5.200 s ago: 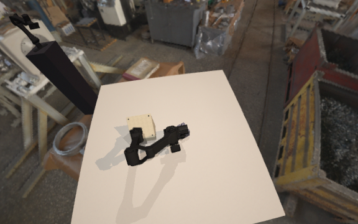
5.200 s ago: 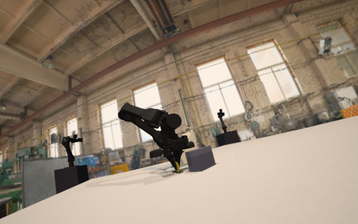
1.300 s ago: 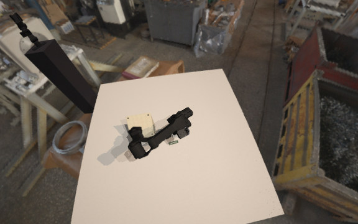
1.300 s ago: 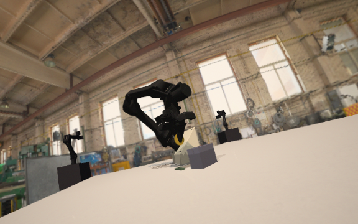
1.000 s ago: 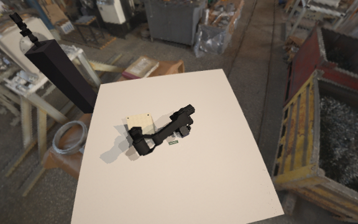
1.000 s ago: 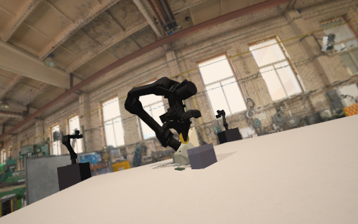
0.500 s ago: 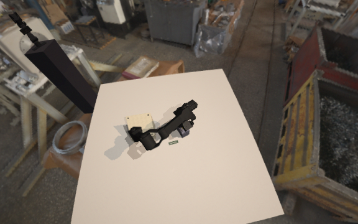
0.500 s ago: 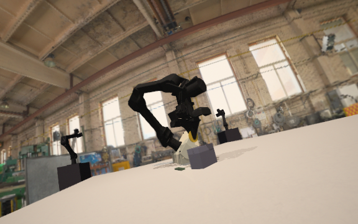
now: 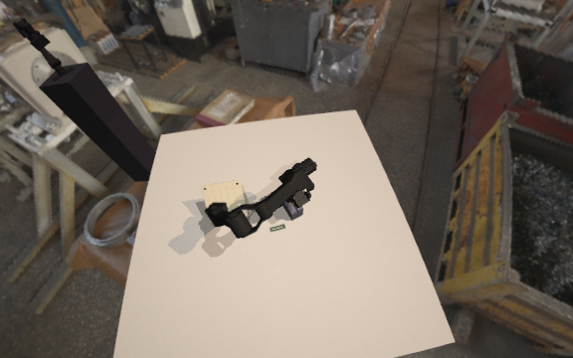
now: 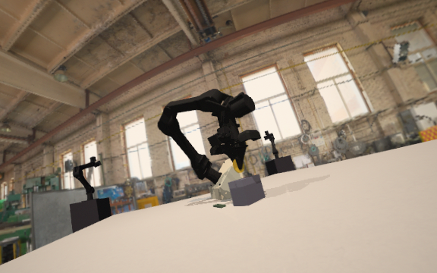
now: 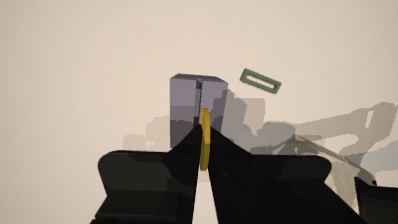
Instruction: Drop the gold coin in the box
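Now: gripper tip 10 mm below the gold coin.
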